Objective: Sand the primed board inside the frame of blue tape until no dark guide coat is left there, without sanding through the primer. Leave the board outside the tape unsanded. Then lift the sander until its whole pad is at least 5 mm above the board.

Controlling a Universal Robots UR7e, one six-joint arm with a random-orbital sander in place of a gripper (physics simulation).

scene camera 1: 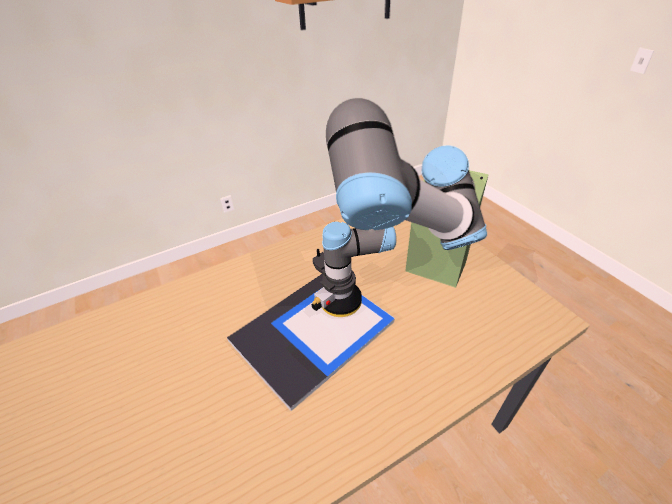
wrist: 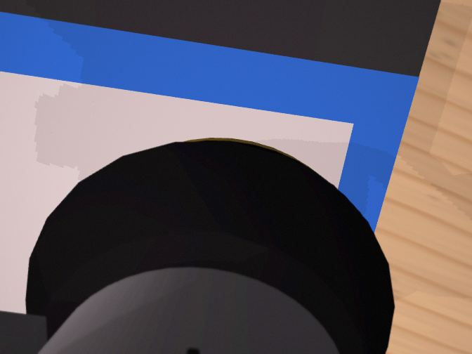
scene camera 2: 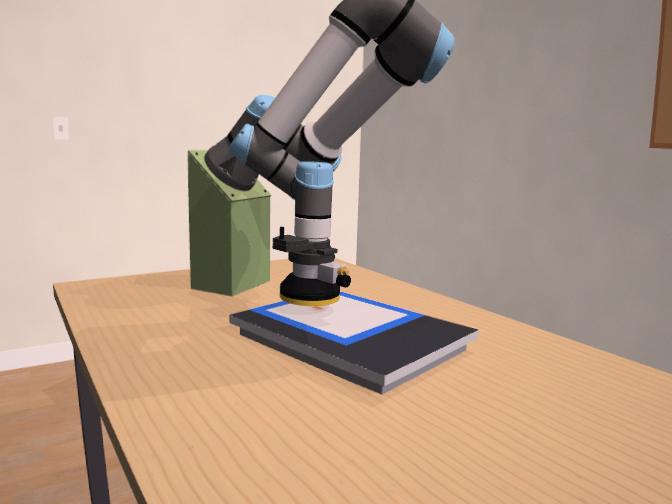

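Observation:
The sander (scene camera 1: pixel 343 304) (scene camera 2: pixel 309 288) (wrist: pixel 210 200) is on the arm in place of a gripper and has no fingers. Its yellow-edged pad is level over the back part of the taped area. In scene view 2 a small gap shows under it; its height cannot be told exactly. The board (scene camera 1: pixel 276 347) (scene camera 2: pixel 428 339) (wrist: pixel 225 25) is dark outside the blue tape frame (scene camera 1: pixel 355 347) (scene camera 2: pixel 303 326) (wrist: pixel 225 75). The primer (scene camera 1: pixel 328 339) (scene camera 2: pixel 358 320) (wrist: pixel 150 115) inside looks pale, with shadows and no dark coat where visible. A small orange-brown patch (scene camera 2: pixel 317 307) shows beside the pad's lower edge. The sander hides the surface behind it.
The board lies on a wooden table (scene camera 1: pixel 135 390) (scene camera 2: pixel 488 423) (wrist: pixel 430 260). The arm's green pedestal (scene camera 1: pixel 434 260) (scene camera 2: pixel 211 233) stands behind the board. The arm (scene camera 1: pixel 363 157) (scene camera 2: pixel 314 81) bends high above the table.

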